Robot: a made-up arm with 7 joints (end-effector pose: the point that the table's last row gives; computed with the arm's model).
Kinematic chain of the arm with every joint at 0, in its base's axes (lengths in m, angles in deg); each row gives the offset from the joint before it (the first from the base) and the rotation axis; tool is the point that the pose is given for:
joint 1: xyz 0 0 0.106 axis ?
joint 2: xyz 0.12 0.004 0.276 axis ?
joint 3: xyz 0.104 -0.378 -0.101 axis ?
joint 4: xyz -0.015 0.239 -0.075 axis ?
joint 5: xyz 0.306 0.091 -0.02 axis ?
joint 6: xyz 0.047 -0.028 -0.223 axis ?
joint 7: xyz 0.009 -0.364 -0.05 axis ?
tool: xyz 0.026 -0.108 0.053
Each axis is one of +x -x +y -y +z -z.
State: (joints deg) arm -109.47 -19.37 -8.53 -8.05 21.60 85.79 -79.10
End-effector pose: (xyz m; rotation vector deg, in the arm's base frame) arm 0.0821 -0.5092 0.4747 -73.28 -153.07 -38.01
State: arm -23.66 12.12 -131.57 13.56 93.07 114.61 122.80
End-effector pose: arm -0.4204 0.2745 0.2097 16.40 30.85 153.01
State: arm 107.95 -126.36 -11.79 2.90 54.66 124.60 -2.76
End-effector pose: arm -0.4092 -0.1299 0.4294 -129.38 -59.29 14.06
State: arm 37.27 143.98 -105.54 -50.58 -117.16 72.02 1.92
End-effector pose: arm -0.1923 0.5227 -0.0727 43.56 37.60 -97.12
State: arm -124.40 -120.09 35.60 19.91 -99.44 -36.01 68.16
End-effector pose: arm -0.5458 -0.0519 -0.2243 -40.85 -76.50 154.39
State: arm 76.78 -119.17 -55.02 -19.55 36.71 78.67 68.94
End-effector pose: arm -0.3975 0.3799 0.0713 103.68 67.57 97.92
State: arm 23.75 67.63 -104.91 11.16 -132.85 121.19 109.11
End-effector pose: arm 0.0884 0.3917 -0.2298 38.33 69.55 79.86
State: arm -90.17 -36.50 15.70 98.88 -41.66 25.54 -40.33
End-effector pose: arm -0.3265 0.0774 0.7201 -137.06 -83.44 37.39
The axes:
joint 1: +y
joint 2: +z
joint 3: -y
joint 4: +z
joint 5: +x
joint 6: -y
joint 7: -z

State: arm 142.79 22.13 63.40 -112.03 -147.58 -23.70 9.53
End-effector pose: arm 0.1299 -0.6274 -0.4583 85.15 -92.10 -33.45
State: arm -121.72 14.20 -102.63 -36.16 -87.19 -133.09 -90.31
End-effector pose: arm -0.3443 -0.3908 0.5614 64.11 48.26 -56.25
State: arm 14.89 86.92 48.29 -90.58 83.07 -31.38 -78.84
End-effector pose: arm 0.7459 0.6615 -0.0290 124.02 -73.79 52.97
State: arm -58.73 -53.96 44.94 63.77 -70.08 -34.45 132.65
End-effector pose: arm -0.2837 -0.1246 0.5751 -13.16 88.49 105.47
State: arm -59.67 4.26 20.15 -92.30 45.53 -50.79 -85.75
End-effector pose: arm 0.5587 -0.5415 0.3405 33.42 -112.65 54.65
